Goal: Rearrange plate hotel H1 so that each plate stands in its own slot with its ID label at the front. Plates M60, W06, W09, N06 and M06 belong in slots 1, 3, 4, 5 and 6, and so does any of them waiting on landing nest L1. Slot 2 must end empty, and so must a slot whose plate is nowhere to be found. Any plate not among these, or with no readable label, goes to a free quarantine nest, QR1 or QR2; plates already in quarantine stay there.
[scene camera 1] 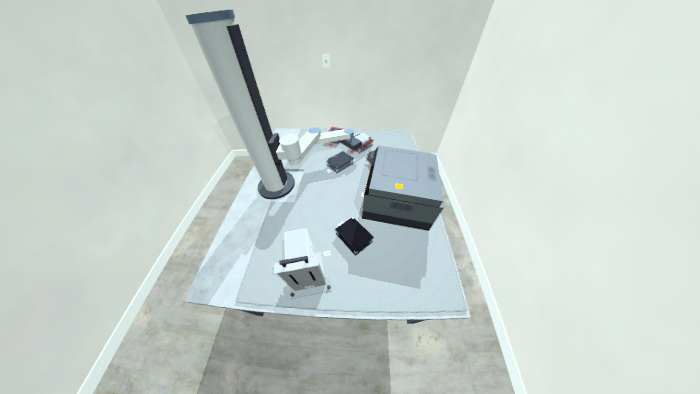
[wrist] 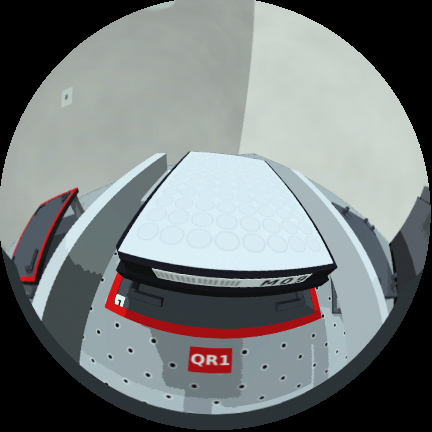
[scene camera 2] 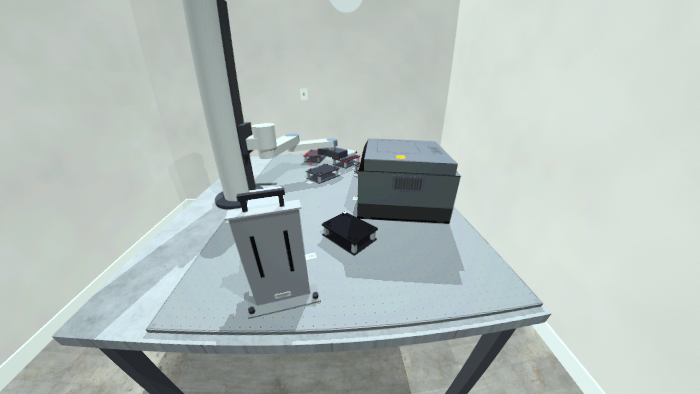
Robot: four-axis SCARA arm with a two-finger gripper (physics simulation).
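Seen in the pictures: gripper, fingertip midpoint: (scene camera 1: 363,136) (wrist: 229,168) (scene camera 2: 348,151); arm's base at its link origin: (scene camera 1: 276,185).
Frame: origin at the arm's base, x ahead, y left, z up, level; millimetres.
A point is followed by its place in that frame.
Note:
My gripper (scene camera 1: 358,139) {x 590, y 467, z 95 mm} (scene camera 2: 343,152) {x 590, y 467, z 95 mm} (wrist: 229,168) {x 590, y 467, z 95 mm} is shut on a white-topped plate (wrist: 225,220) {x 543, y 424, z 98 mm} with a black skirt. Its front label reads M09 and faces the wrist camera. The plate is level over quarantine nest QR1 (wrist: 210,332) {x 516, y 397, z 63 mm}, whose red front rim shows below it; whether they touch is hard to tell. Quarantine nest QR2 (wrist: 46,240) {x 400, y 525, z 62 mm}, red-rimmed, stands to the left and no plate shows on it. A grey nest, likely L1 (wrist: 367,240) {x 713, y 289, z 63 mm}, is partly hidden behind the right finger. Plate hotel H1 (scene camera 1: 305,276) {x 355, y -635, z 185 mm} (scene camera 2: 272,255) {x 343, y -639, z 171 mm} stands near the front table edge; its slots and plates are hidden.
A large grey instrument (scene camera 1: 412,172) {x 820, y -137, z 267 mm} (scene camera 2: 407,192) {x 762, y -288, z 144 mm} stands on the right side of the table. A dark nest (scene camera 1: 340,161) {x 425, y 186, z 63 mm} (scene camera 2: 322,172) {x 421, y 161, z 63 mm} stands left of it, and a black nest (scene camera 1: 354,235) {x 535, y -389, z 63 mm} (scene camera 2: 349,229) {x 533, y -396, z 63 mm} nearer the hotel. The arm's column (scene camera 1: 227,95) {x -12, y -74, z 624 mm} (scene camera 2: 212,100) {x 4, y -75, z 478 mm} rises at the left.

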